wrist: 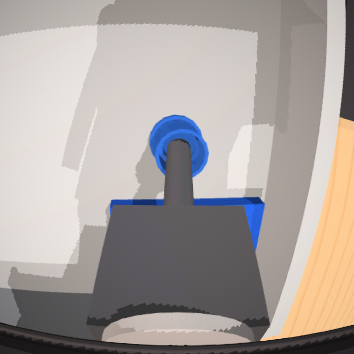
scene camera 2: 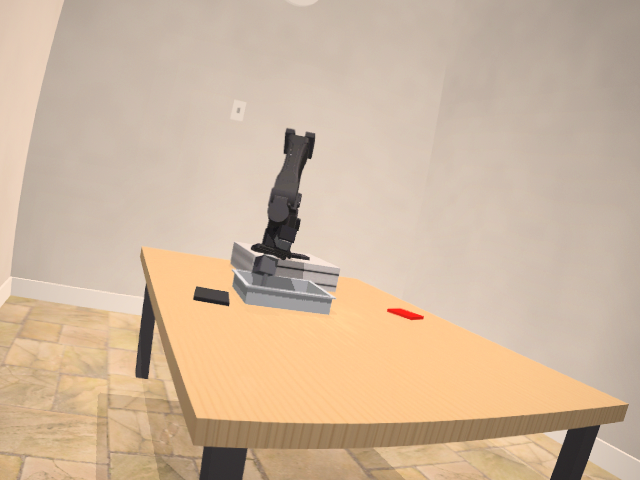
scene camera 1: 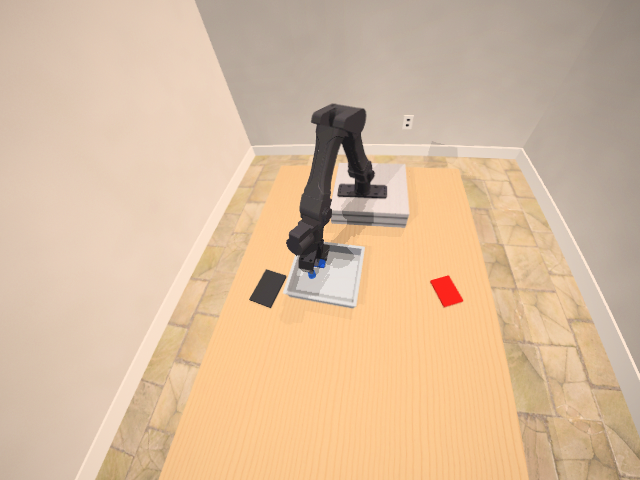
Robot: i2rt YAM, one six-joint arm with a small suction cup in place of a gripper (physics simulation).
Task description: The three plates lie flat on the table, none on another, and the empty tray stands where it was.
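Frame: origin at the arm's base, x right, y ahead, z up, level; metres.
Seen in the pictures: hand, tool point: [wrist: 178, 127] [scene camera 1: 311, 277]; arm's base, link origin: [scene camera 1: 362, 191].
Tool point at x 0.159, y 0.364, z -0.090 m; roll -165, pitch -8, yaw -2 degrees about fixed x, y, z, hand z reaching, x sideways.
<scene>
Pixels of each thing's top centre, then the offset from my tool point to it. Level surfaces: height alone.
- grey tray, top centre: [wrist: 61, 191] [scene camera 2: 281, 282] [scene camera 1: 325, 269] dx -0.057, dy -0.011, dz +0.054 m
- blue plate, top centre: [wrist: 187, 249] [scene camera 1: 313, 258] dx +0.001, dy -0.072, dz +0.018 m
- black plate, top centre: [scene camera 2: 212, 293] [scene camera 1: 267, 287] dx +0.149, dy +0.065, dz +0.014 m
- red plate, top centre: [scene camera 2: 405, 312] [scene camera 1: 446, 290] dx -0.466, dy +0.006, dz +0.014 m
- wooden table, surface height: dz +0.004 m
The grey tray [scene camera 1: 356, 276] [scene camera 2: 289, 301] [wrist: 330, 147] stands left of the table's middle. A blue plate [scene camera 1: 321, 263] [wrist: 257, 214] lies flat inside it near the back left corner, mostly hidden under my wrist. My suction cup [scene camera 1: 311, 274] [wrist: 178, 149] is down inside the tray. It sits on the bare tray floor just beside the blue plate, not on the plate. A black plate [scene camera 1: 268, 288] [scene camera 2: 211, 295] lies flat on the table left of the tray. A red plate [scene camera 1: 446, 290] [scene camera 2: 405, 313] lies flat on the table to the right.
The arm's base stands on a grey block [scene camera 1: 395, 198] [scene camera 2: 323, 269] behind the tray. The tray's walls rise around the cup. The wooden table [scene camera 1: 341, 392] [scene camera 2: 361, 382] reaches far toward the front.
</scene>
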